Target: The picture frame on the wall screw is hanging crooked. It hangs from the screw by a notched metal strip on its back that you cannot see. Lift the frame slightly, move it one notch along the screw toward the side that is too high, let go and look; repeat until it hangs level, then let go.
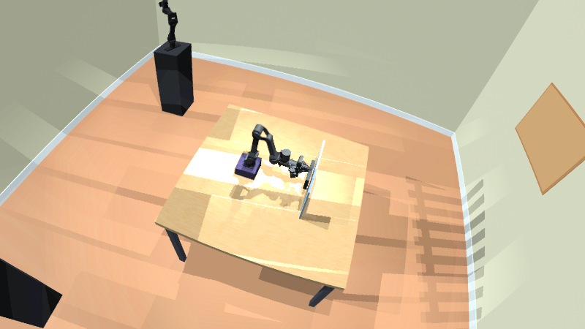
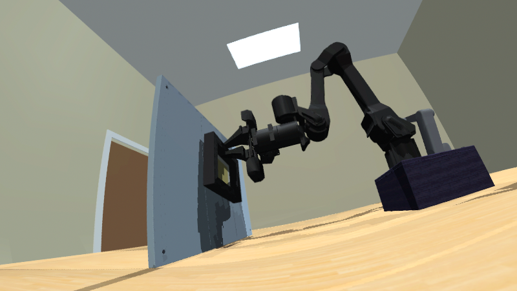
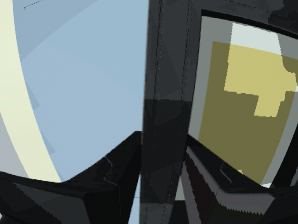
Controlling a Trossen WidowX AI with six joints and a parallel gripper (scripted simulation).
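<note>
The picture frame is 5 cm below my gripper tip. The rest, counted from my gripper tip: wall panel (2 cm ahead, 1 cm to the right, 7 cm below).
</note>
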